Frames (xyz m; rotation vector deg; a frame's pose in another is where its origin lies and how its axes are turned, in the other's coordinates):
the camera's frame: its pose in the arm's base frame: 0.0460 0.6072 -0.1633 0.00 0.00 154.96
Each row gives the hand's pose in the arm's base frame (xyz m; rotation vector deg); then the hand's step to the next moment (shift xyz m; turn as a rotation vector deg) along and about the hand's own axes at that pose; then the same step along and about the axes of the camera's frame.
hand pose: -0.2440 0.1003 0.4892 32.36 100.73 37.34
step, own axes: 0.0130 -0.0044 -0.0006 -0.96 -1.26 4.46
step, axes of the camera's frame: 0.0061 -0.0030 -0.0119 -4.45 -1.07 -1.19
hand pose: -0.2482 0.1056 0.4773 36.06 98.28 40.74
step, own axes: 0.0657 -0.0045 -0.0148 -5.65 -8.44 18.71
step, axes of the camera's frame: 0.0453 -0.0256 -0.0430 -20.29 -1.58 -6.25
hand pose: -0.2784 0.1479 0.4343 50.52 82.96 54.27
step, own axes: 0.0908 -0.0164 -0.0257 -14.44 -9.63 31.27
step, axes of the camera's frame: 0.0617 -0.0538 -0.0498 -35.49 -0.29 -4.38
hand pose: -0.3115 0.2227 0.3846 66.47 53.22 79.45
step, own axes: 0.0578 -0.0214 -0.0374 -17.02 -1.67 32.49
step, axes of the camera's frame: 0.0535 -0.0439 -0.0202 -36.42 3.44 3.16
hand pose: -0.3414 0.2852 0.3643 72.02 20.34 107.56
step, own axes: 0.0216 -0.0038 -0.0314 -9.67 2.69 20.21
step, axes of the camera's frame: 0.0367 -0.0106 -0.0032 -21.59 4.40 4.88
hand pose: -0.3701 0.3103 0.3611 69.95 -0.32 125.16
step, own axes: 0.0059 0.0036 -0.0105 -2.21 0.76 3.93
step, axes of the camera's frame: 0.0124 0.0022 -0.0004 -4.35 1.18 0.76
